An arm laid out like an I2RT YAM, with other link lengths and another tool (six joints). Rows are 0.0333 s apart.
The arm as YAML. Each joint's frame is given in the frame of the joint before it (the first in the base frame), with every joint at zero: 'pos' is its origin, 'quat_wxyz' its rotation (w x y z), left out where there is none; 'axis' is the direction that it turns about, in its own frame. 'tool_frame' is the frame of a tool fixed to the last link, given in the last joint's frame.
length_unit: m
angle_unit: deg
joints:
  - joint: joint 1
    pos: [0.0, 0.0, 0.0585]
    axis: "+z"
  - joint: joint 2
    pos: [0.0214, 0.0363, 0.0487]
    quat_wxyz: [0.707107, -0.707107, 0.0, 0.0]
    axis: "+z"
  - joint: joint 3
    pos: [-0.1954, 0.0, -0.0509]
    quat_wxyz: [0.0, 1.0, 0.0, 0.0]
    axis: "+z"
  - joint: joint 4
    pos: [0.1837, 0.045, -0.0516]
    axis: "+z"
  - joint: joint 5
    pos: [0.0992, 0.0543, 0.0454]
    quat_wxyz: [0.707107, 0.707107, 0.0, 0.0]
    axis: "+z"
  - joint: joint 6
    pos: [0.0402, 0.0, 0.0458]
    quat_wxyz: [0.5, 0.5, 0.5, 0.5]
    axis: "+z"
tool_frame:
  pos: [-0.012, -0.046, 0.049]
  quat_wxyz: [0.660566, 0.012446, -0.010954, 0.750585]
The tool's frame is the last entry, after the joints.
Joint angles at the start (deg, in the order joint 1, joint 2, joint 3, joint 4, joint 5, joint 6):
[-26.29, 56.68, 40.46, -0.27, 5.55, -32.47]
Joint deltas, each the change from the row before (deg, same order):
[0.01, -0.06, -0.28, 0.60, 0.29, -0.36]
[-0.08, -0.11, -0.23, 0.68, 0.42, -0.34]
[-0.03, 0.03, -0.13, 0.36, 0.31, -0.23]
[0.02, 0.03, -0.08, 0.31, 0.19, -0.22]
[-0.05, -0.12, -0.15, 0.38, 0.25, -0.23]
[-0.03, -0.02, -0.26, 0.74, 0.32, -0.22]
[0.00, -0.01, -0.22, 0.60, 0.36, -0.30]
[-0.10, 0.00, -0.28, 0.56, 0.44, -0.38]
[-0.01, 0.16, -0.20, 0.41, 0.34, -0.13]
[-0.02, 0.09, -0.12, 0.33, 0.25, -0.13]
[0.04, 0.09, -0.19, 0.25, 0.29, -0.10]
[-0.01, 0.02, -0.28, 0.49, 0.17, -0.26]
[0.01, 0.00, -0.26, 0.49, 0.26, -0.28]
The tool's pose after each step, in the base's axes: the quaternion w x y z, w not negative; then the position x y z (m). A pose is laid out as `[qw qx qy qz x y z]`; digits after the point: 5 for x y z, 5 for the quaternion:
[0.53532 0.03088 0.78919 -0.29942 0.27496 -0.11641 0.24745]
[0.53635 0.03137 0.78615 -0.30549 0.27452 -0.11720 0.24850]
[0.53587 0.03163 0.78504 -0.30912 0.27448 -0.11777 0.24854]
[0.53595 0.03101 0.78397 -0.31174 0.27459 -0.11792 0.24876]
[0.53653 0.03118 0.78206 -0.31551 0.27418 -0.11832 0.24946]
[0.53787 0.03172 0.77930 -0.31997 0.27403 -0.11886 0.25017]
[0.53822 0.03170 0.77715 -0.32458 0.27393 -0.11929 0.25057]
[0.53707 0.03219 0.77556 -0.33018 0.27361 -0.12028 0.25033]
[0.53580 0.03319 0.77520 -0.33298 0.27382 -0.12098 0.24950]
[0.53524 0.03381 0.77449 -0.33548 0.27389 -0.12152 0.24929]
[0.53386 0.03436 0.77458 -0.33739 0.27404 -0.12183 0.24834]
[0.53364 0.03364 0.77357 -0.34013 0.27400 -0.12202 0.24786]
[0.53334 0.03316 0.77231 -0.34350 0.27392 -0.12224 0.24760]

